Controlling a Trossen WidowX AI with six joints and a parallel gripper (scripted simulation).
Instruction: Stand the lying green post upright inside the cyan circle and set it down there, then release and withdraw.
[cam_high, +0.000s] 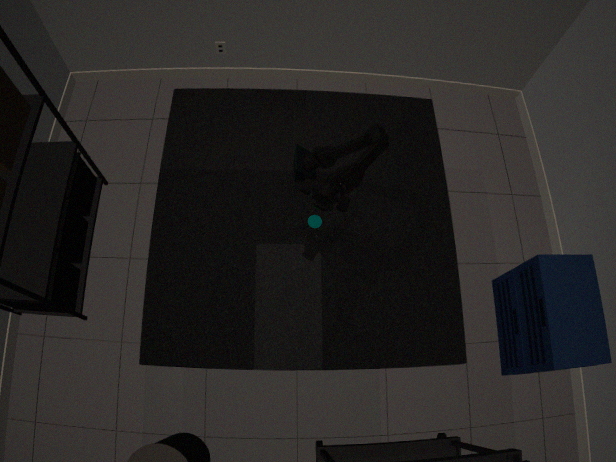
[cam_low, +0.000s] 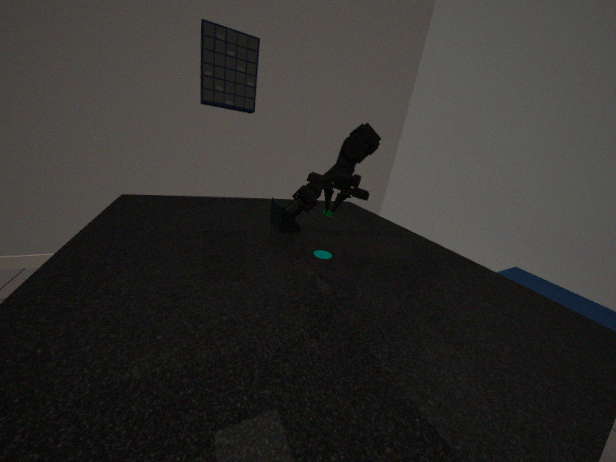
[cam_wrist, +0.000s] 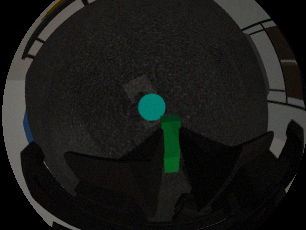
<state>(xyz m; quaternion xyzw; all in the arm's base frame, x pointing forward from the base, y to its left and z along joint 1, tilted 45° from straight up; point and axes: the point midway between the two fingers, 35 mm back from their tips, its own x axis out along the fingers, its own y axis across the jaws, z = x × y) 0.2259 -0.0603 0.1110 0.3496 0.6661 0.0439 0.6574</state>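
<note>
My gripper tip is 140 mm above the cyan circle and 10 mm short of it. Round my gripper tip: green post: 20 mm behind, 10 mm to the left.
</note>
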